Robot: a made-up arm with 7 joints. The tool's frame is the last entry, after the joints.
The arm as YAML. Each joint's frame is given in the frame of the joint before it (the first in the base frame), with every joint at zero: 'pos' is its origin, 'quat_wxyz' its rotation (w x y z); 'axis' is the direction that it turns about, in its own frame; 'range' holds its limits. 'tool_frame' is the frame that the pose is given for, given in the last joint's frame.
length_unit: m
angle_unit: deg
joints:
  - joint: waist
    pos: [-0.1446, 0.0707, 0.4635]
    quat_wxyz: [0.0, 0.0, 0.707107, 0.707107]
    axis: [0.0, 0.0, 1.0]
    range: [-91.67, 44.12]
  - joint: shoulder
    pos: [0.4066, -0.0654, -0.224]
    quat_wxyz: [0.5, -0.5, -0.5, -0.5]
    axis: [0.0, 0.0, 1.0]
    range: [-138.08, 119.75]
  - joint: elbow
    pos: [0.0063, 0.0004, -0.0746]
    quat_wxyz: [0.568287, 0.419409, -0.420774, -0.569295]
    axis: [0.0, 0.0, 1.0]
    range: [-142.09, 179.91]
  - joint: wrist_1
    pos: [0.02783, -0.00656, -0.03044]
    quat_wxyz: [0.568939, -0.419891, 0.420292, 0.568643]
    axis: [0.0, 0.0, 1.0]
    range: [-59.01, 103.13]
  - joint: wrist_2
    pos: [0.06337, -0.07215, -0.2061]
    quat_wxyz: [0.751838, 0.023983, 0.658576, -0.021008]
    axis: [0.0, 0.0, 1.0]
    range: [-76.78, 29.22]
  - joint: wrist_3
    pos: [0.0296, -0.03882, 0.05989]
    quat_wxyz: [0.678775, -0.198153, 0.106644, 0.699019]
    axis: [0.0, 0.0, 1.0]
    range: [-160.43, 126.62]
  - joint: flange
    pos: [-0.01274, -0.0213, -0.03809]
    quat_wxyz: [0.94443, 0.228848, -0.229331, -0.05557]
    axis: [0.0, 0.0, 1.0]
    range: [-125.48, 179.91]
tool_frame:
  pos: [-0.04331, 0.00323, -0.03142]
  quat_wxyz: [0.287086, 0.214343, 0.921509, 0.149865]
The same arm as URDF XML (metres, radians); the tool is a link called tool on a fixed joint. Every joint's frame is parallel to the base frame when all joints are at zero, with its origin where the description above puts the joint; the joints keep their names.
<robot name="arm">
  <joint name="waist" type="revolute">
    <parent link="base_link"/>
    <child link="link1"/>
    <origin xyz="-0.1446 0.0707 0.4635" rpy="0 0 0"/>
    <axis xyz="0 1 0"/>
    <limit lower="-1.5999" upper="0.77"/>
  </joint>
  <joint name="shoulder" type="revolute">
    <parent link="link1"/>
    <child link="link2"/>
    <origin xyz="-0.4066 -0.224 -0.0654" rpy="0 0 0"/>
    <axis xyz="0 0 1"/>
    <limit lower="-2.41" upper="2.09"/>
  </joint>
  <joint name="elbow" type="revolute">
    <parent link="link2"/>
    <child link="link3"/>
    <origin xyz="-0.0004 0.0063 -0.0746" rpy="0 0 0"/>
    <axis xyz="-0.0024 -0.955774 0.294092"/>
    <limit lower="-2.4799" upper="3.14"/>
  </joint>
  <joint name="wrist_1" type="revolute">
    <parent link="link3"/>
    <child link="link4"/>
    <origin xyz="0.0279 0.0271 -0.0152" rpy="0 0 0"/>
    <axis xyz="0 0 1"/>
    <limit lower="-1.0299" upper="1.8"/>
  </joint>
  <joint name="wrist_2" type="revolute">
    <parent link="link4"/>
    <child link="link5"/>
    <origin xyz="0.0723 0.0632 -0.2061" rpy="0 0 0"/>
    <axis xyz="0.066002 0.989129 0.131404"/>
    <limit lower="-1.3401" upper="0.51"/>
  </joint>
  <joint name="wrist_3" type="revolute">
    <parent link="link5"/>
    <child link="link6"/>
    <origin xyz="0.0427 0.0606 -0.0218" rpy="0 0 0"/>
    <axis xyz="-0.357905 0.898913 0.252704"/>
    <limit lower="-2.8" upper="2.2099"/>
  </joint>
  <joint name="flange" type="revolute">
    <parent link="link6"/>
    <child link="link7"/>
    <origin xyz="0.0245 -0.0243 -0.0296" rpy="0 0 0"/>
    <axis xyz="0.125606 0.977143 -0.171508"/>
    <limit lower="-2.19" upper="3.14"/>
  </joint>
  <joint name="tool_joint" type="fixed">
    <parent link="link7"/>
    <child link="tool"/>
    <origin xyz="0.0383 -0.0345 0.0147" rpy="1.3026 -0.7135 -0.621"/>
  </joint>
  <link name="base_link"/>
  <link name="link1"/>
  <link name="link2"/>
  <link name="link3"/>
  <link name="link4"/>
  <link name="link5"/>
  <link name="link6"/>
  <link name="link7"/>
  <link name="tool"/>
</robot>

